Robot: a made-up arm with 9 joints. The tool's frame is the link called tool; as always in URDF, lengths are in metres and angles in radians.
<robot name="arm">
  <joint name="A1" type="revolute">
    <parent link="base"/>
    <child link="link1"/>
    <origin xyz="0 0 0.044" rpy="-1.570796 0 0"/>
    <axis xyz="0 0 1"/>
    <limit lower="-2.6" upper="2.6" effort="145" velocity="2.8"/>
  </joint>
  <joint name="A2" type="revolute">
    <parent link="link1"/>
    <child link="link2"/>
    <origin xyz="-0.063 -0.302 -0.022" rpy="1.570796 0 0"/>
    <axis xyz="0 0 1"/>
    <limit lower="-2.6" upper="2.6" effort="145" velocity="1.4"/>
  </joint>
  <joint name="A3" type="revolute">
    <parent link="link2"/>
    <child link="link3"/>
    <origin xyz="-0.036 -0.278 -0.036" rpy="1.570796 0 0"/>
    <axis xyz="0 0 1"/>
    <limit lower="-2.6" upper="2.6" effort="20" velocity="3"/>
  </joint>
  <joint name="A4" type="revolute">
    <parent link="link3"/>
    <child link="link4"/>
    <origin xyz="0.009 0.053 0.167" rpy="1.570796 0 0"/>
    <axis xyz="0 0 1"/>
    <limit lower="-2.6" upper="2.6" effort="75" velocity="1.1"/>
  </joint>
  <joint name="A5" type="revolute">
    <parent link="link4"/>
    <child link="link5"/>
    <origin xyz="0.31 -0.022 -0.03" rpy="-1.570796 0 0"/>
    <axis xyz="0 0 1"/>
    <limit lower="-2.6" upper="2.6" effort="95" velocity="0.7"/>
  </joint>
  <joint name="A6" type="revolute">
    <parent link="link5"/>
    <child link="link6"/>
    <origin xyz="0.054 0.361 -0.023" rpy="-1.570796 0 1.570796"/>
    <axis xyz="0 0 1"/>
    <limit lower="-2.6" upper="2.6" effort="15" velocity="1.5"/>
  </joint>
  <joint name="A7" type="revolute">
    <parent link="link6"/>
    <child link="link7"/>
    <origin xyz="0.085 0.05 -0.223" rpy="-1.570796 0 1.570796"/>
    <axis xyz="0 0 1"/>
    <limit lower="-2.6" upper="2.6" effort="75" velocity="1.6"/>
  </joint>
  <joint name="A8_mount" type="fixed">
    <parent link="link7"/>
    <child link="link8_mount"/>
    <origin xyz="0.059 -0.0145 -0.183"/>
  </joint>
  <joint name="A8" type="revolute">
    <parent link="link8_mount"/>
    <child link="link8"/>
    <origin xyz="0.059 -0.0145 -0.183" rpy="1.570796 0 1.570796"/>
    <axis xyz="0 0 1"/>
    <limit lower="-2.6" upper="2.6" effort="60" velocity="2.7"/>
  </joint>
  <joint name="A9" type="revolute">
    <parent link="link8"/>
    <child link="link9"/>
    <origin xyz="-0.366 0.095 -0.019" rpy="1.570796 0 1.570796"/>
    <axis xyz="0 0 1"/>
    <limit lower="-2.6" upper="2.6" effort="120" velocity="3.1"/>
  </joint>
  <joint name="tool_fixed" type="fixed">
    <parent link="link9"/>
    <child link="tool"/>
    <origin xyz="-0.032 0.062 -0.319" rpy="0 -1.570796 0"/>
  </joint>
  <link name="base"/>
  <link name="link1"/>
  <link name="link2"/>
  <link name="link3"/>
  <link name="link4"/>
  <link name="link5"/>
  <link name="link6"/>
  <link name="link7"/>
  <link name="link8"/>
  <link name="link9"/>
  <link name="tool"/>
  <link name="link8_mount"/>
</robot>
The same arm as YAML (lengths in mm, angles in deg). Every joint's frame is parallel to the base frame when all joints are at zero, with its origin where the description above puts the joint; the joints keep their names.
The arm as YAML. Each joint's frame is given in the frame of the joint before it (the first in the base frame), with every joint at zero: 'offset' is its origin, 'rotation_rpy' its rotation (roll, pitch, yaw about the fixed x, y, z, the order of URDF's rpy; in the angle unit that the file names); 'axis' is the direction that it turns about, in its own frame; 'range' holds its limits. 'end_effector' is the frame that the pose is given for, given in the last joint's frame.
length_unit: mm
angle_unit: deg
chain:
  - id: A1
    offset: [0.0, 0.0, 44.0]
    rotation_rpy: [0.0, 0.0, 0.0]
    axis: [0.0, 1.0, 0.0]
    range: [-148.97, 148.97]
  - id: A2
    offset: [-63.0, -22.0, 302.0]
    rotation_rpy: [0.0, 0.0, 0.0]
    axis: [0.0, 0.0, 1.0]
    range: [-148.97, 148.97]
  - id: A3
    offset: [-36.0, -278.0, -36.0]
    rotation_rpy: [0.0, 0.0, 0.0]
    axis: [0.0, -1.0, 0.0]
    range: [-148.97, 148.97]
  - id: A4
    offset: [9.0, -167.0, 53.0]
    rotation_rpy: [0.0, 0.0, 0.0]
    axis: [0.0, 0.0, -1.0]
    range: [-148.97, 148.97]
  - id: A5
    offset: [310.0, 22.0, 30.0]
    rotation_rpy: [0.0, 0.0, 0.0]
    axis: [0.0, -1.0, 0.0]
    range: [-148.97, 148.97]
  - id: A6
    offset: [54.0, 23.0, 361.0]
    rotation_rpy: [0.0, 0.0, 0.0]
    axis: [-1.0, 0.0, 0.0]
    range: [-148.97, 148.97]
  - id: A7
    offset: [223.0, 50.0, 85.0]
    rotation_rpy: [0.0, 0.0, 0.0]
    axis: [0.0, 0.0, -1.0]
    range: [-148.97, 148.97]
  - id: A8
    offset: [-29.0, 118.0, 366.0]
    rotation_rpy: [0.0, 0.0, 0.0]
    axis: [0.0, 1.0, 0.0]
    range: [-148.97, 148.97]
  - id: A9
    offset: [-366.0, -19.0, -95.0]
    rotation_rpy: [0.0, 0.0, 0.0]
    axis: [1.0, 0.0, 0.0]
    range: [-148.97, 148.97]
end_effector:
  offset: [-319.0, 62.0, 32.0]
  rotation_rpy: [0.0, 0.0, 0.0]

